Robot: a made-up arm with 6 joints.
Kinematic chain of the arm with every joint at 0, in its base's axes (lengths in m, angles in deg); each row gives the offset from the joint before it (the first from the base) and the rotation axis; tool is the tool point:
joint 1: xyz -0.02 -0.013 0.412 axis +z
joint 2: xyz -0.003 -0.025 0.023 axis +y
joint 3: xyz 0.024 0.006 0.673 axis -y
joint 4: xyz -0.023 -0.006 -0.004 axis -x
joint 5: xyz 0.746 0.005 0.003 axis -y
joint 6: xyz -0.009 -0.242 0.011 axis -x
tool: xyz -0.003 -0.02 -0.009
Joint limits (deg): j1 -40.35..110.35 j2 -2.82..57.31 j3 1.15..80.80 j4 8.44..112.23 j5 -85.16..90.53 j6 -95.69..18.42
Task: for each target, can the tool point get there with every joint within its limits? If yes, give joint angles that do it. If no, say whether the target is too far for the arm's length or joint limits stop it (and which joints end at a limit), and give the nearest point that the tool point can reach.
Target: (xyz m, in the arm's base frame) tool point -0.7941 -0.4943 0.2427
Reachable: no: joint limits stop it (at a limit: joint 1, joint 2, joint 3, joint 4, joint 5, joint 6) | nearest point 0.5554 -0.8723 0.1989 | short by 1.402 m
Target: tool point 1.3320 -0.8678 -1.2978
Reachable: no: too far | nearest point 0.8566 -0.5673 0.1810 | short by 1.582 m
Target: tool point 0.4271 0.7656 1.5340
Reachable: yes | joints 64.52 34.07 63.71 81.09 -4.81 -51.84
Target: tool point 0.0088 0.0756 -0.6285
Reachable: no: joint limits stop it (at a limit: joint 2, joint 3, joint 4, joint 6) | nearest point 0.2972 0.9629 0.1860 | short by 1.239 m
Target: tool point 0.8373 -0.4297 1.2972
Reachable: yes | joints -17.08 19.66 23.01 59.57 -16.64 -74.89
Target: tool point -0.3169 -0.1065 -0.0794
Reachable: no: joint limits stop it (at a limit: joint 1, joint 2, joint 3, joint 4, joint 6) | nearest point -0.1304 1.0039 0.1923 | short by 1.158 m
